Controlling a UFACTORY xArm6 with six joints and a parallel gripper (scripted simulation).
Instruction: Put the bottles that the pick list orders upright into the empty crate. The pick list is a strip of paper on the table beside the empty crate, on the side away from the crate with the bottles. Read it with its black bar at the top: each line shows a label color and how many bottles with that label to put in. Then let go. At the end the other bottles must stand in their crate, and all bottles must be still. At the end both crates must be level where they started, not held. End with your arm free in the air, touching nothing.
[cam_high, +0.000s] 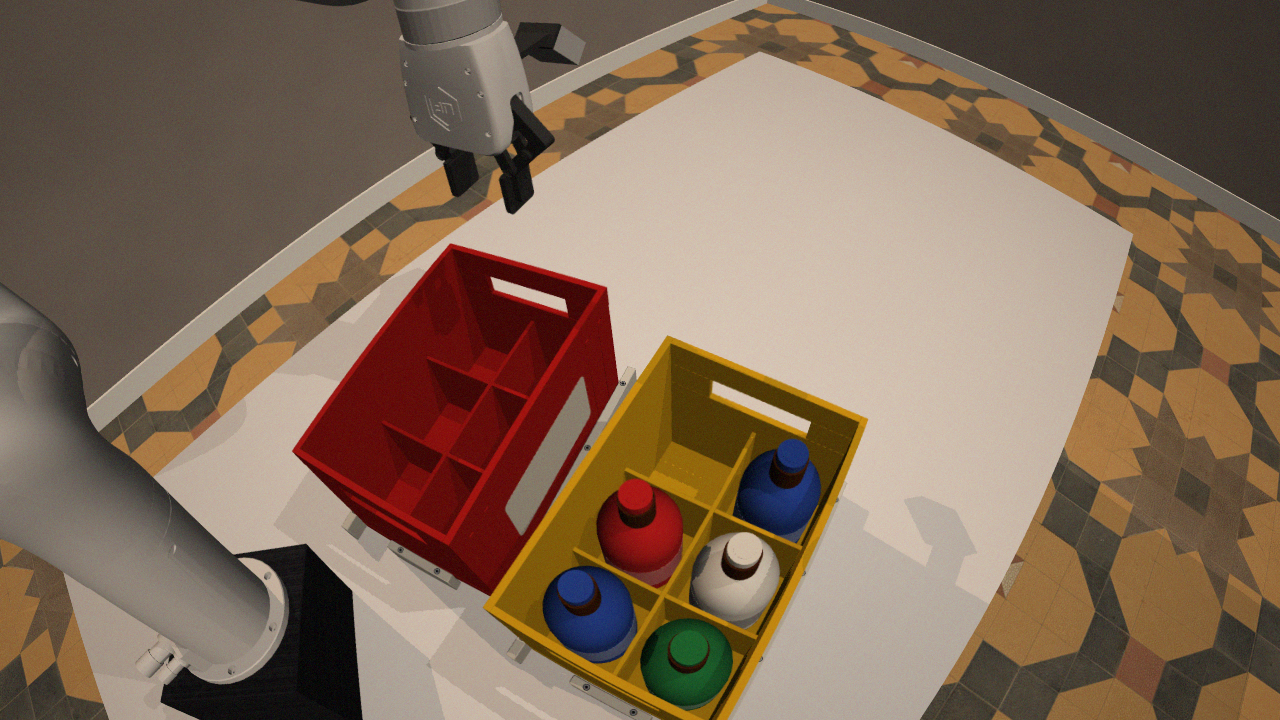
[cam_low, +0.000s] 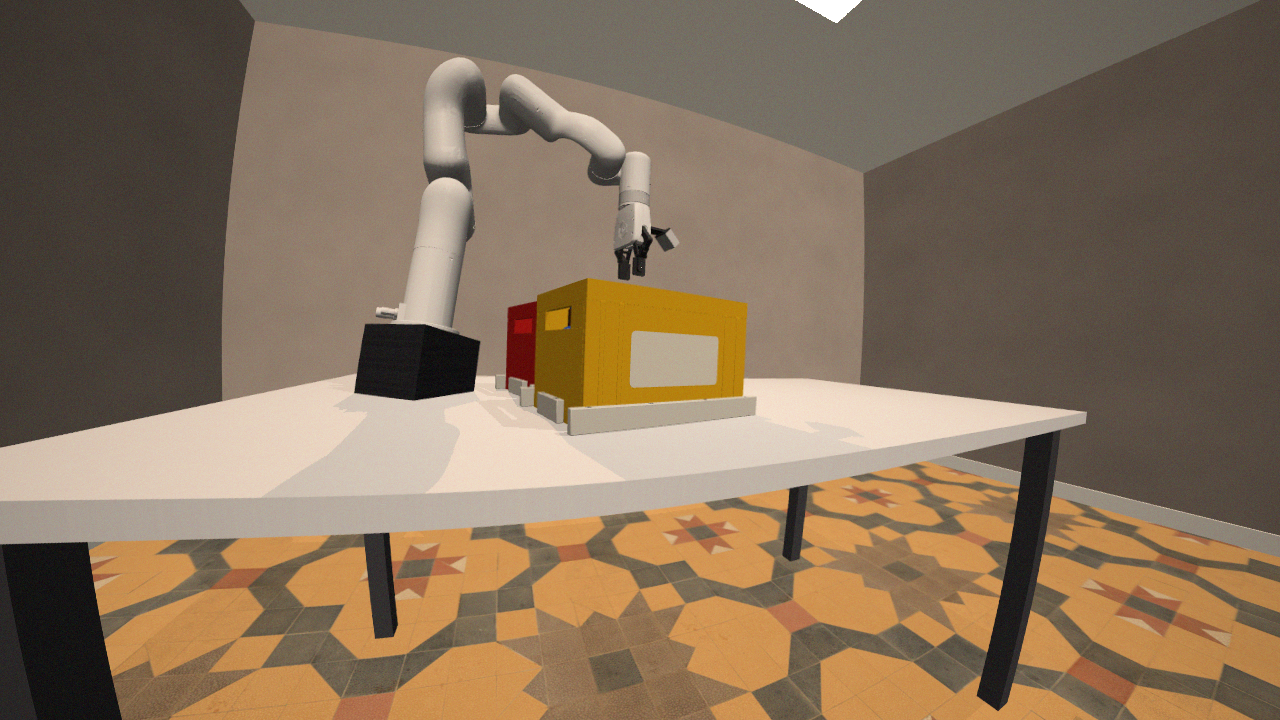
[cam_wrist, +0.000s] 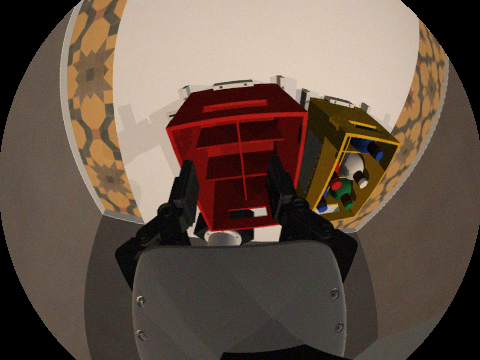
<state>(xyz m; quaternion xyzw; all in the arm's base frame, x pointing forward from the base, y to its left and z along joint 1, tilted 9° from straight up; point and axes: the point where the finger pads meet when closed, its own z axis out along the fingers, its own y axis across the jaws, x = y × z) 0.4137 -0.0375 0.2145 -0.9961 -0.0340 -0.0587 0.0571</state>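
Right now my hand is 32 cm to the left of the white bottle, 20 cm above it and 12 cm past it. Also, from my hand: pick list (28 cm below, 13 cm behind, 11 cm to the left); then red crate (20 cm below, 12 cm behind, 3 cm to the right); then red bottle (23 cm to the right, 20 cm below, 12 cm behind).
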